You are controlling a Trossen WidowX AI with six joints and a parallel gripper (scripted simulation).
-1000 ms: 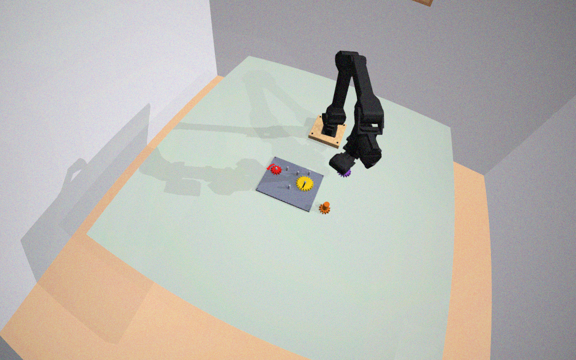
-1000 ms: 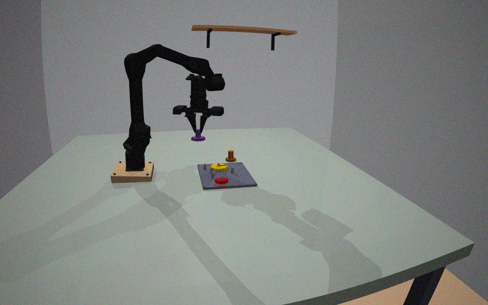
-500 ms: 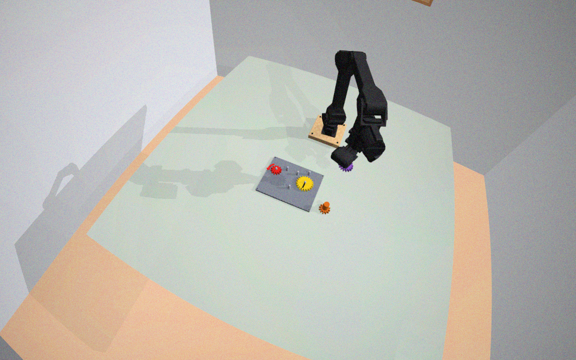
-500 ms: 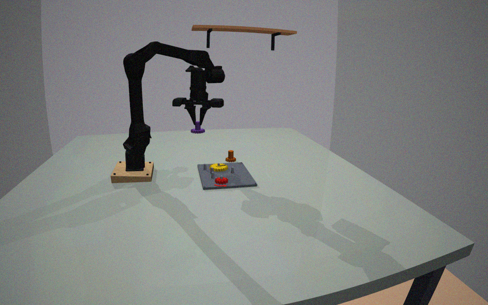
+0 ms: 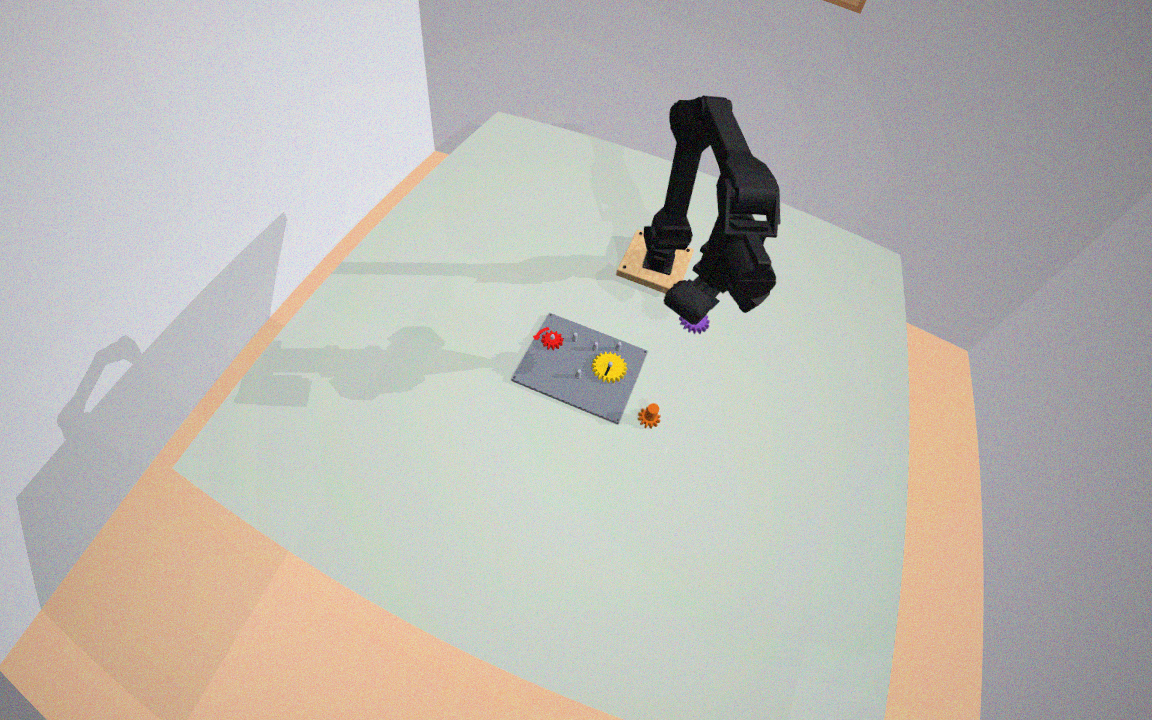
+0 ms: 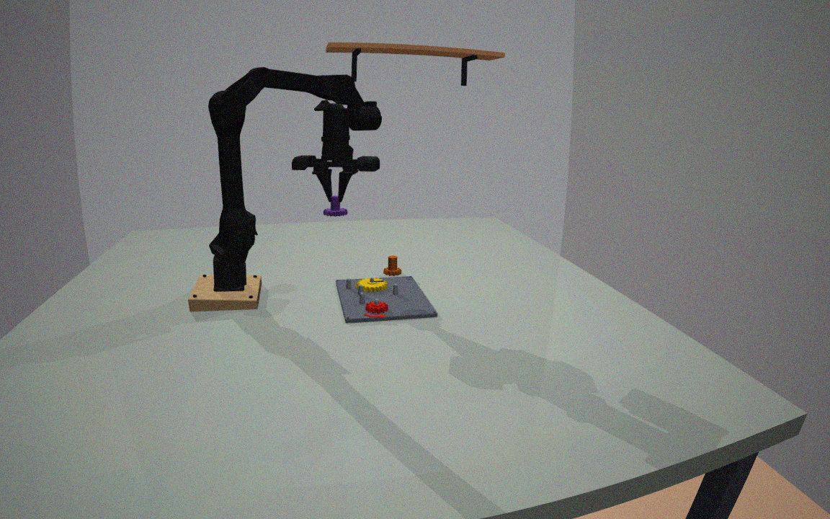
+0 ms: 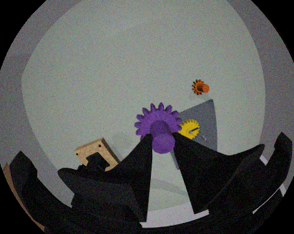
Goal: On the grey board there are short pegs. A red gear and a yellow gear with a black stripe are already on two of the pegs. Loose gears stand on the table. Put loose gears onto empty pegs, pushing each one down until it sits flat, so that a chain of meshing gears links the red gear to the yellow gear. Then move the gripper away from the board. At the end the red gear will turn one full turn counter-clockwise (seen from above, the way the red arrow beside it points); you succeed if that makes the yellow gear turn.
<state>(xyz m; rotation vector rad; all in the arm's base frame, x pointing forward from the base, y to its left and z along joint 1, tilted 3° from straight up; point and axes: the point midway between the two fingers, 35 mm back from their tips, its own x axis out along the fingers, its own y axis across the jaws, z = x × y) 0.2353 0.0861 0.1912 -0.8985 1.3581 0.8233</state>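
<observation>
Right now my gripper tip is 30 mm short of the red gear, 240 mm to the left of it and 150 mm above it. The rest, counted from my gripper tip: yellow gear: 50 mm ahead, 120 mm to the right, 150 mm below; then purple gear: 10 mm below; then orange gear: 130 mm ahead, 20 mm to the right, 150 mm below.
</observation>
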